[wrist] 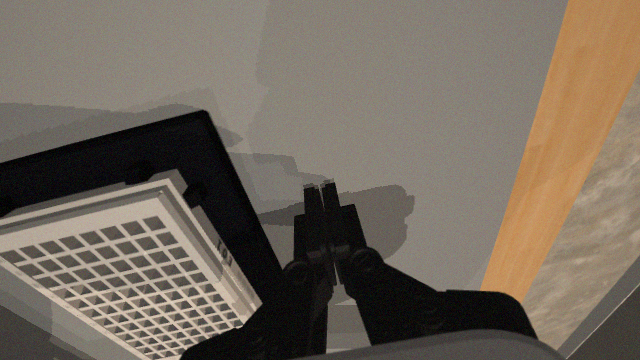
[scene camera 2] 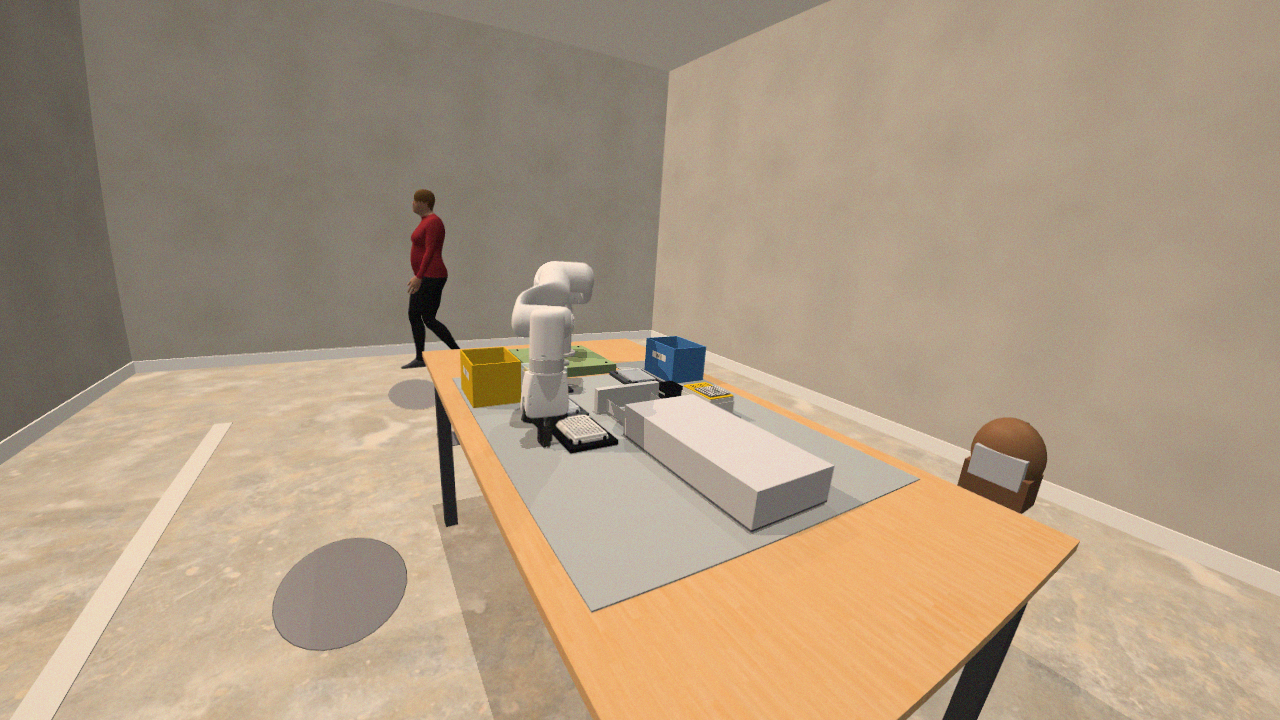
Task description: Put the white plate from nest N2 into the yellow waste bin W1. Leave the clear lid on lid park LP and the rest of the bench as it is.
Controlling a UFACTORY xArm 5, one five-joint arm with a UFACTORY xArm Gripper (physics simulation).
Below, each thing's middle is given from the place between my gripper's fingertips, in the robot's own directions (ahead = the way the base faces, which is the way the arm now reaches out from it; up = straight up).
Labels:
The black nest (wrist: 190,143) is 20 mm behind my hand and 100 mm to the left of it.

